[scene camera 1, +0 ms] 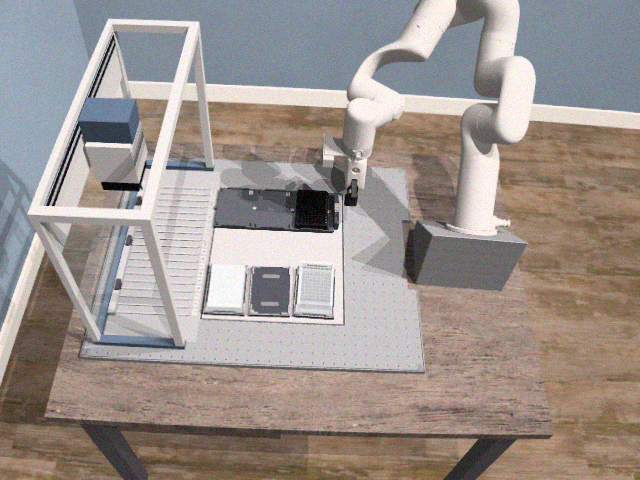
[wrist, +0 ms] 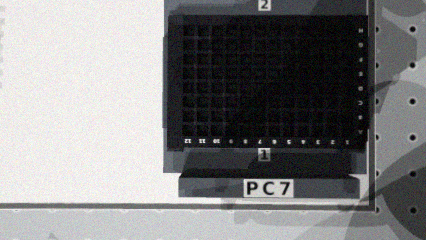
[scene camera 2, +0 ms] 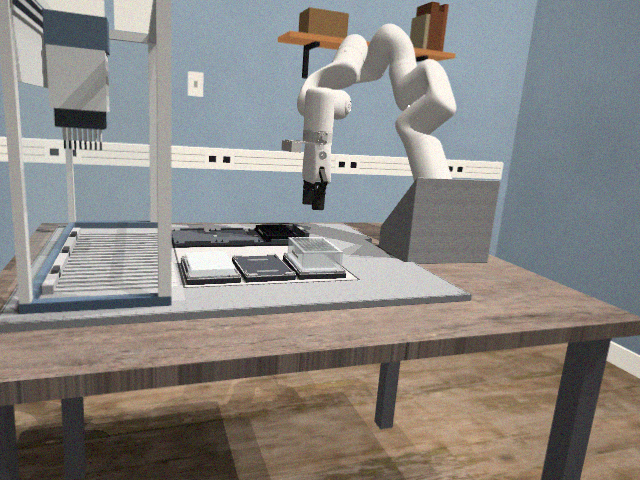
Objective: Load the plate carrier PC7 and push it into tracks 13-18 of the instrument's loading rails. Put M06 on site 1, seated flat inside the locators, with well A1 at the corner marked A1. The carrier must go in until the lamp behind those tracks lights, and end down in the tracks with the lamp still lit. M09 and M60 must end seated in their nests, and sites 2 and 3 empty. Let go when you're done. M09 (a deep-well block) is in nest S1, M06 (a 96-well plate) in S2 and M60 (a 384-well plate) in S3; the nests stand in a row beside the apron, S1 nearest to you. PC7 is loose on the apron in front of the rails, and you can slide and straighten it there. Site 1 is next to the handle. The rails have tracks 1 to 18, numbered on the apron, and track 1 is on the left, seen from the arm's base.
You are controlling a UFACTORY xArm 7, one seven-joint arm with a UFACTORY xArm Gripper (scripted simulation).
Path:
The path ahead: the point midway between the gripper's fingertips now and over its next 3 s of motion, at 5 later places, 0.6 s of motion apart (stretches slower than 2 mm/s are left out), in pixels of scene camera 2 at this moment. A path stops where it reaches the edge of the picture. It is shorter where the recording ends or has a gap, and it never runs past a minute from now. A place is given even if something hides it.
The gripper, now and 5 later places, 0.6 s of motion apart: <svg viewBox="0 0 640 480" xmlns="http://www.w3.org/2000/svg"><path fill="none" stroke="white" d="M312 207L312 216L311 226L311 229L310 233L309 235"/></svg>

